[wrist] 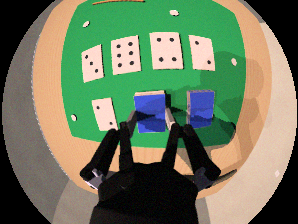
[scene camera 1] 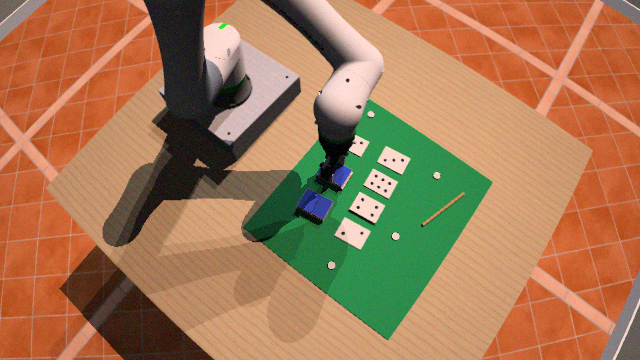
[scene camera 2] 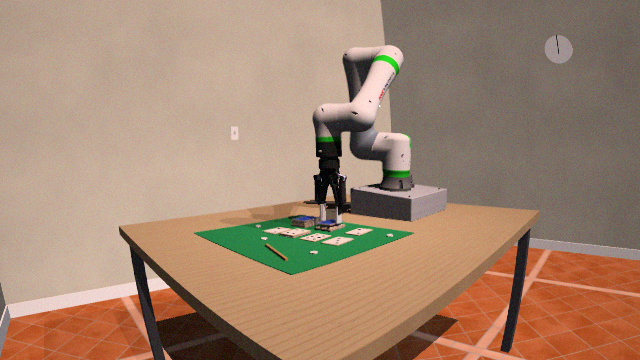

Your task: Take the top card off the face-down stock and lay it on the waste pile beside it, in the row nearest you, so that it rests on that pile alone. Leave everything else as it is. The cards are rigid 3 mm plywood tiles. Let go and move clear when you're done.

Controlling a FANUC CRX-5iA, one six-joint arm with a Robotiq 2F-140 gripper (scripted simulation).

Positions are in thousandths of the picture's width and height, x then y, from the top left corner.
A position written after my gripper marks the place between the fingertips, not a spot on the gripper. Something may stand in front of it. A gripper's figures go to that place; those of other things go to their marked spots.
Labels:
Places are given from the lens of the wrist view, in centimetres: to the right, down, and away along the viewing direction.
my gripper (wrist: 505, 511): 0, 0, 22
card (wrist: 505, 493): 0, -1, 22
green mat (wrist: 767, 364): 22, -9, 20
The marked spots on the green mat and the card are 23 cm apart.

